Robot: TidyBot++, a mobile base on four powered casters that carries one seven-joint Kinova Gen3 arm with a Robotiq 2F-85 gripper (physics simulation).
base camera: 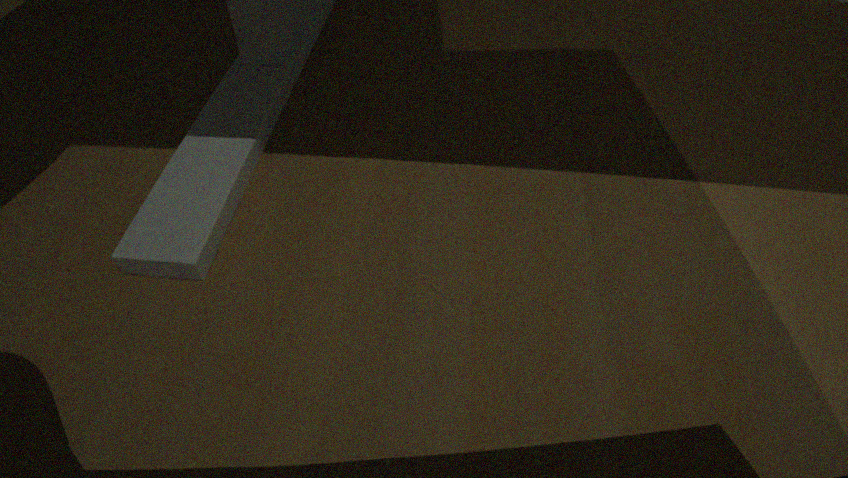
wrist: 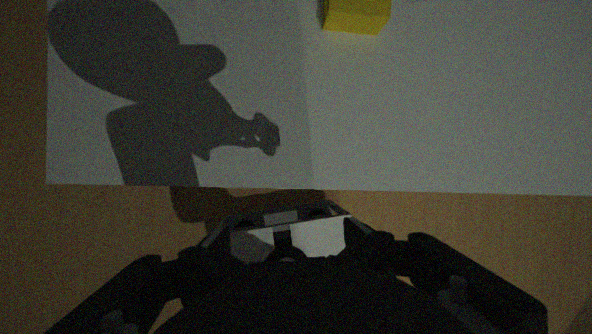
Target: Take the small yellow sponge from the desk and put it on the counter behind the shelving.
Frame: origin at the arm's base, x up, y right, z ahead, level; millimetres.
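Where they show: gripper, fingertip midpoint: [wrist: 288, 234].
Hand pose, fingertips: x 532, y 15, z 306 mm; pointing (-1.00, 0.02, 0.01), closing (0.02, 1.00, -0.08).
Observation:
After its pixels a point has its place.
The small yellow sponge [wrist: 356, 16] {x 363, y 170, z 575 mm} shows at the top edge of the wrist view, right of the middle, partly cut off by the frame. It lies on the white desk [wrist: 450, 110] {x 323, y 350, z 416 mm}. My gripper [wrist: 288, 234] {x 532, y 15, z 306 mm} is open at the bottom of the wrist view, with no object held between its fingers. In that view it is below the desk's near edge, and the sponge is above it and to the right. In the base camera view, the sponge and the gripper do not show. The counter and the shelving do not show in either view.
A pale desk foot [base camera: 184, 201] lies on the wooden floor [base camera: 445, 296] {x -396, y 40, z 348 mm} at the left of the base camera view, with its leg [base camera: 279, 29] {x -333, y -125, z 705 mm} rising behind. The arm's shadow [wrist: 160, 125] {x 324, y -167, z 448 mm} falls across the desk's left part. A pale, dark-edged part [wrist: 320, 237] shows beyond the fingers.

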